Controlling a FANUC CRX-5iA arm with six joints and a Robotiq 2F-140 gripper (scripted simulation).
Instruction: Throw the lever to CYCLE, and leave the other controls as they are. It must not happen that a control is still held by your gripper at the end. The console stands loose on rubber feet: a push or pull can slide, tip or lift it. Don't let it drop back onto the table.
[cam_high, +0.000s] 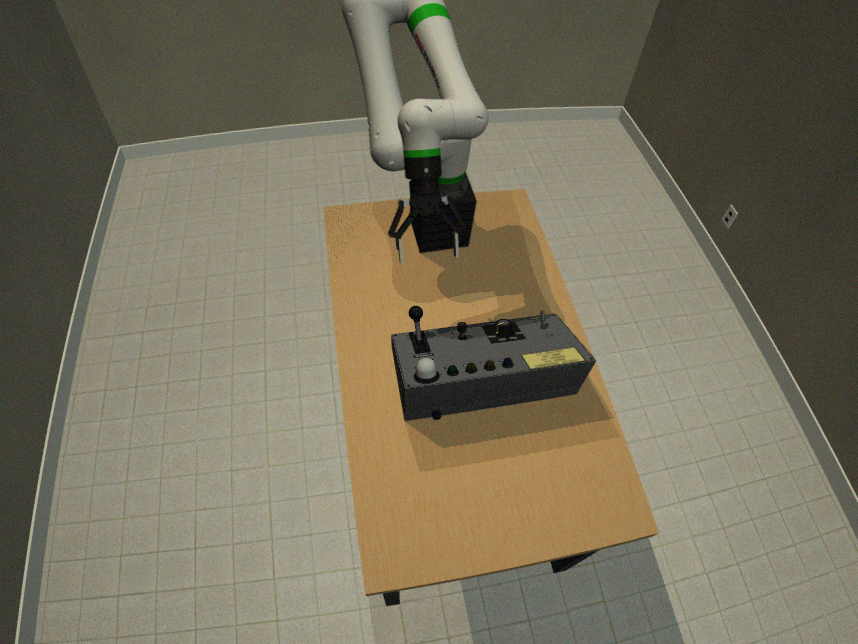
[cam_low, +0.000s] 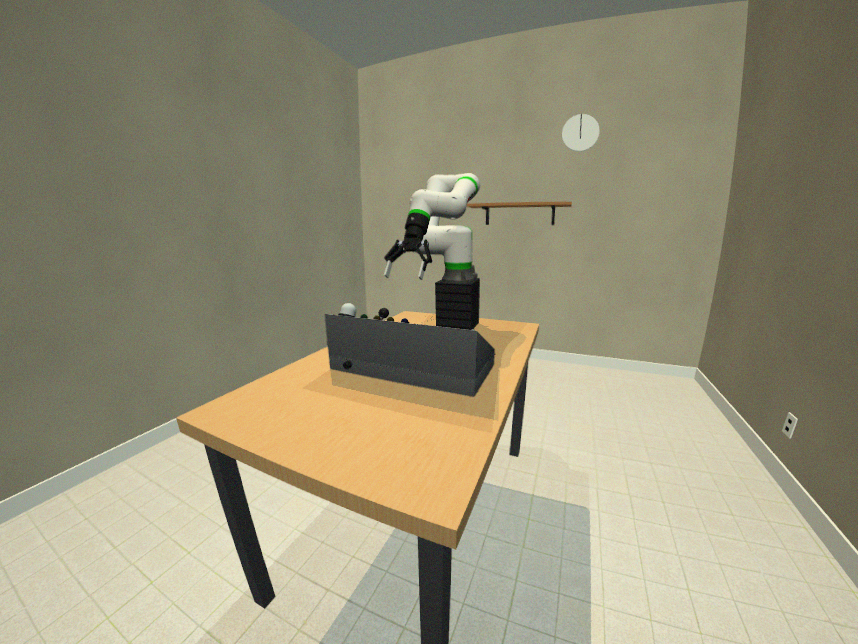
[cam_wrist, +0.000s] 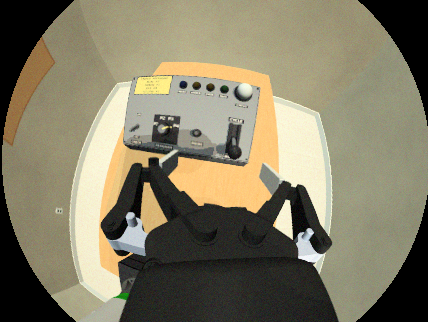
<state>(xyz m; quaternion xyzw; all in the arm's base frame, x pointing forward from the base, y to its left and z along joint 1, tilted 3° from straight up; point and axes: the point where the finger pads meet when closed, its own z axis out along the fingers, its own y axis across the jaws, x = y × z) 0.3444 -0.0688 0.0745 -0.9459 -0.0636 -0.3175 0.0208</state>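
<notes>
The lever is 160 mm below my hand, 120 mm ahead of it and 30 mm to the right of it. The rest, counted from my hand: dark grey console 190 mm below, 160 mm to the left, 160 mm ahead; then black rotary selector 200 mm to the left, 170 mm below, 120 mm ahead; then small black toggle 160 mm below, 130 mm ahead, 90 mm to the left.
</notes>
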